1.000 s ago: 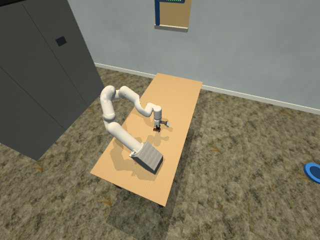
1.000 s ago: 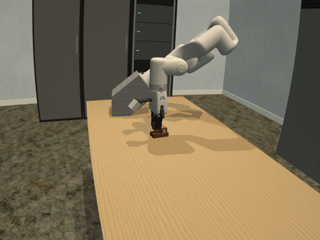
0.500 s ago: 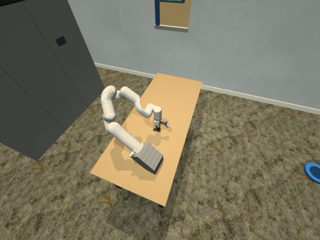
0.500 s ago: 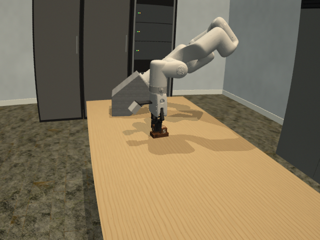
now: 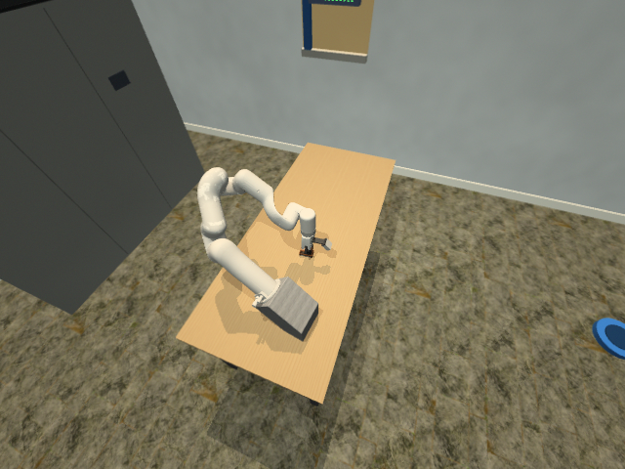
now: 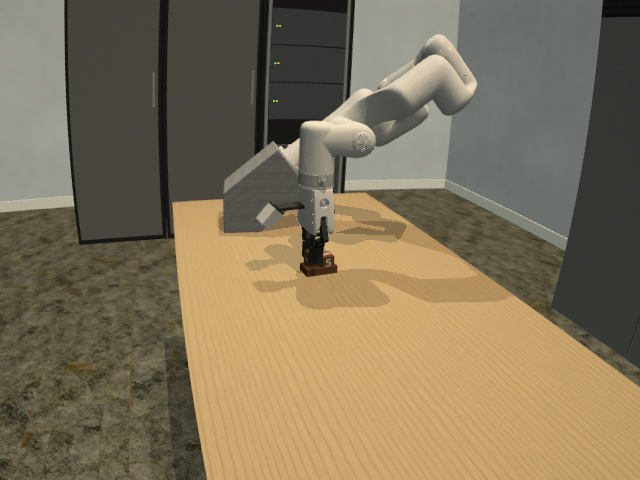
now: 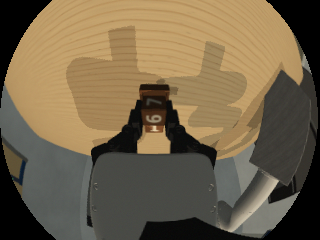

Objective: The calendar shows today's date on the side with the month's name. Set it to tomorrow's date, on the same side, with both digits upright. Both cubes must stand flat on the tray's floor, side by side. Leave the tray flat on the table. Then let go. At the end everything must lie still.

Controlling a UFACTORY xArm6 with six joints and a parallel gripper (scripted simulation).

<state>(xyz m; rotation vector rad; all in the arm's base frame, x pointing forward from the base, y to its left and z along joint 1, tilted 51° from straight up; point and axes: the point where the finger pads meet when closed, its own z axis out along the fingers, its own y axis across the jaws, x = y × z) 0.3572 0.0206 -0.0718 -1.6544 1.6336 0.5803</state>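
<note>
The brown calendar tray lies 20 mm to the left of my hand and 40 mm below it.
</note>
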